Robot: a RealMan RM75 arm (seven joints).
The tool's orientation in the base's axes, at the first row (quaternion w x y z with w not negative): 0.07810 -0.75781 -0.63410 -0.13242
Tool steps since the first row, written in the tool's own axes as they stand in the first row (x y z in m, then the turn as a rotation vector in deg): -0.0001 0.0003 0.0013 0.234 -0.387 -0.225; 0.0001 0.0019 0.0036 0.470 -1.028 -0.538; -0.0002 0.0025 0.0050 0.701 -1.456 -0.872; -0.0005 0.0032 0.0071 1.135 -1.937 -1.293; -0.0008 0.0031 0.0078 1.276 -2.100 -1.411; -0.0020 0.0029 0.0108 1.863 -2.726 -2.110; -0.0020 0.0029 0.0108 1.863 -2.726 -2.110; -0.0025 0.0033 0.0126 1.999 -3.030 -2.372; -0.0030 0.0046 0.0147 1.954 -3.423 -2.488
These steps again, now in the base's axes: 0.0004 0.0002 -0.0013 -0.365 0.227 0.265; 0.0022 0.0008 -0.0033 -0.988 0.477 0.602; 0.0029 0.0008 -0.0047 -1.405 0.677 0.969; 0.0038 0.0010 -0.0068 -1.851 1.053 1.476; 0.0037 0.0009 -0.0075 -2.000 1.182 1.623; 0.0036 0.0007 -0.0107 -2.591 1.648 2.434; 0.0036 0.0007 -0.0107 -2.591 1.648 2.434; 0.0041 0.0007 -0.0126 -2.894 1.757 2.709; 0.0055 0.0005 -0.0147 -3.299 1.754 2.786
